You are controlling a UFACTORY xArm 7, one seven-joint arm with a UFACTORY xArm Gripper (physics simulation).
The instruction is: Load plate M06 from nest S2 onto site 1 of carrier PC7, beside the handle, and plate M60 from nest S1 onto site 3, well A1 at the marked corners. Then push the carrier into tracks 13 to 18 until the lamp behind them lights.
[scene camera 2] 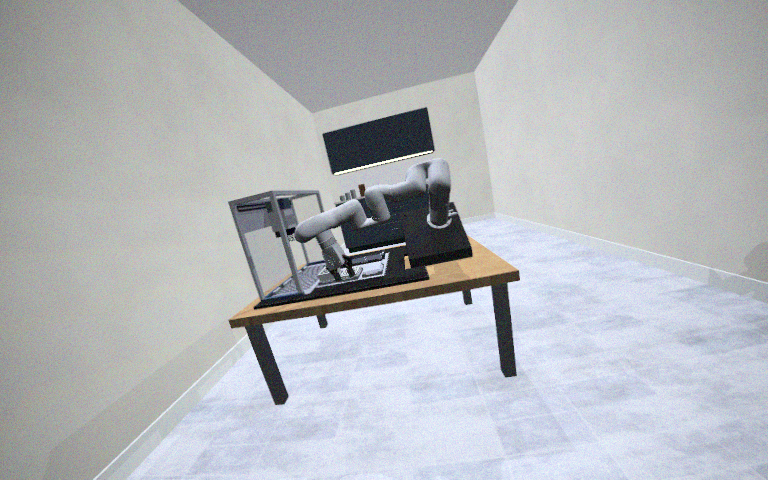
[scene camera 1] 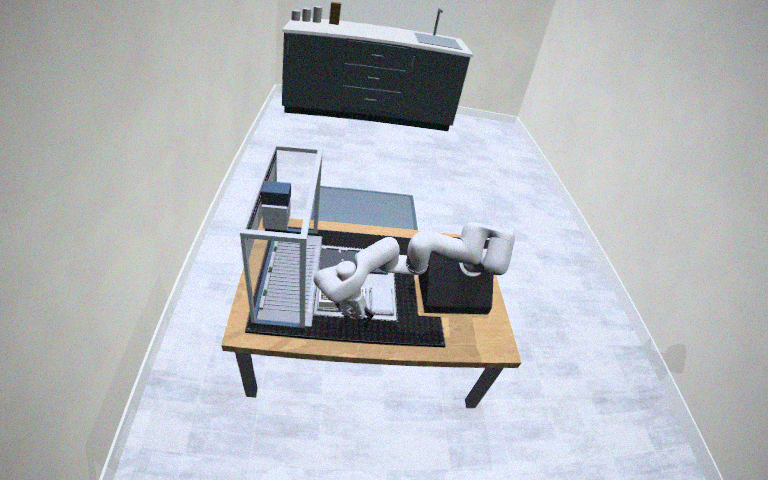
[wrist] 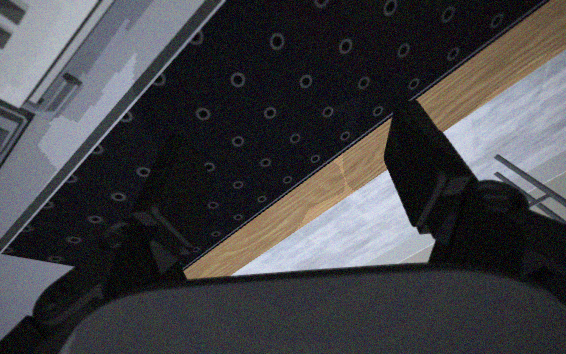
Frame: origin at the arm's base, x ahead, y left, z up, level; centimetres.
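Seen in the pictures: gripper, between the fingertips: (scene camera 2: 346, 278) (scene camera 1: 357, 322) (wrist: 290, 145); arm's base, origin of its link: (scene camera 2: 439, 219).
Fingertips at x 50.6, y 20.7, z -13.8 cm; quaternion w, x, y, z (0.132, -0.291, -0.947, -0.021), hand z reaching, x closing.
Offsets run from my fingertips to a thing's middle. "pt": to the spot under its first point. Level surfaces: height alone.
My gripper (scene camera 1: 361, 315) (scene camera 2: 344, 276) (wrist: 290, 145) is open and empty, tilted low over the front part of a pale nest tray in the scene views. In the wrist view its black fingers stand wide apart over the black mat and table edge. The tray {dz -3.4, dx -2.2, dy -26.1 cm} (scene camera 1: 390, 316) (wrist: 117, 65) bears a white block {dz -1.5, dx -11.8, dy -13.2 cm} (scene camera 1: 382, 300) at its right; a pale plate-like piece {dz -0.2, dx +10.4, dy -15.4 cm} (scene camera 1: 326, 301) shows beside the arm. Plate labels, nest numbers and well A1 are unreadable. A dark grey panel {dz -2.0, dx -2.4, dy -37.4 cm} (scene camera 1: 335, 255) behind the tray may be the carrier, partly hidden by the arm. The ribbed track deck (scene camera 1: 286, 277) lies left; the lamp's state is unclear.
A grey frame (scene camera 1: 303, 283) (scene camera 2: 283, 243) encloses the deck, with a blue-topped unit {pt dz +41.4, dx +31.9, dy -26.2 cm} (scene camera 1: 276, 195) inside. The dotted black mat {dz -3.4 cm} (scene camera 1: 419, 333) (wrist: 300, 100) lies on the wooden table {dz -4.7 cm} (scene camera 1: 475, 345) (scene camera 2: 475, 271). The arm's black base block (scene camera 1: 457, 294) (scene camera 2: 438, 246) stands right.
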